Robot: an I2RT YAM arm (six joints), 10 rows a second.
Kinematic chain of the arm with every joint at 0, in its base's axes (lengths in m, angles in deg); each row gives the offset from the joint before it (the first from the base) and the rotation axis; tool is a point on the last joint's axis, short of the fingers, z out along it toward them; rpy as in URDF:
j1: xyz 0 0 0.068 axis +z
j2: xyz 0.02 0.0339 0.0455 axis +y
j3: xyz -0.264 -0.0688 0 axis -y
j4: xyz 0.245 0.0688 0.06 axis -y
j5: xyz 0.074 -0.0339 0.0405 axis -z
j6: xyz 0.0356 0 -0.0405 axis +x
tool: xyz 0 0 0 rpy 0 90 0
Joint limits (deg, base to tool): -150..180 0..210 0..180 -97..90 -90..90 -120..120
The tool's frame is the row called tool.
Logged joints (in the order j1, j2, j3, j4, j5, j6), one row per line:
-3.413 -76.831 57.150 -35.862 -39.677 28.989
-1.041 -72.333 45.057 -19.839 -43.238 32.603
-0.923 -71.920 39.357 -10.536 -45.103 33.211
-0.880 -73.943 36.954 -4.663 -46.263 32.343
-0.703 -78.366 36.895 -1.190 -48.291 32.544
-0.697 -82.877 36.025 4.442 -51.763 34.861
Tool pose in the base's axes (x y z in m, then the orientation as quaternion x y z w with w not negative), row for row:
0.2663 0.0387 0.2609 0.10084 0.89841 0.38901 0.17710
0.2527 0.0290 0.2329 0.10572 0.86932 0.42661 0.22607
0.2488 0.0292 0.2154 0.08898 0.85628 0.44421 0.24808
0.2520 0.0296 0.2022 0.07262 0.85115 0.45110 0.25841
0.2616 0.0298 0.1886 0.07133 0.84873 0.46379 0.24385
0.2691 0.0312 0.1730 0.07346 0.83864 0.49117 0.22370
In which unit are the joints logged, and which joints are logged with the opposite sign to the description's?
The joints are logged in degrees. Opposite sign: j1, j2.
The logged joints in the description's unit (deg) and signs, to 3 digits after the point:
3.413 76.831 57.150 -35.862 -39.677 28.989
1.041 72.333 45.057 -19.839 -43.238 32.603
0.923 71.920 39.357 -10.536 -45.103 33.211
0.880 73.943 36.954 -4.663 -46.263 32.343
0.703 78.366 36.895 -1.190 -48.291 32.544
0.697 82.877 36.025 4.442 -51.763 34.861

